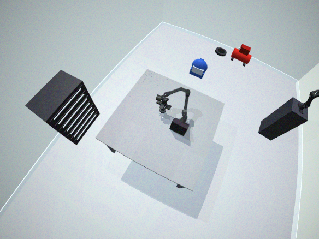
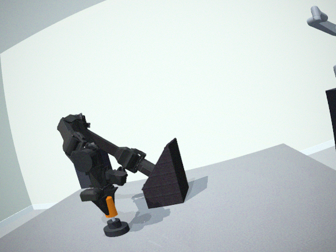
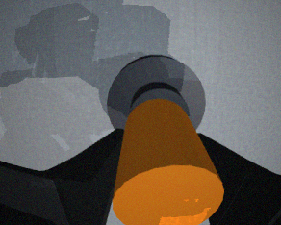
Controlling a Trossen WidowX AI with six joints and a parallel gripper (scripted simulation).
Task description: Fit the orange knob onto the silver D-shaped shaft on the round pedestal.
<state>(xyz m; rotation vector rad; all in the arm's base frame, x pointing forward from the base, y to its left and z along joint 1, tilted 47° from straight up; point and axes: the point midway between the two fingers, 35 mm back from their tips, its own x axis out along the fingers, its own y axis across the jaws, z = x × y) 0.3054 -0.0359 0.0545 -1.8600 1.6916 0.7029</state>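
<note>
Right now my gripper tip is 30 mm below the orange knob. Also, from my gripper tip: dark round pedestal 40 mm below.
</note>
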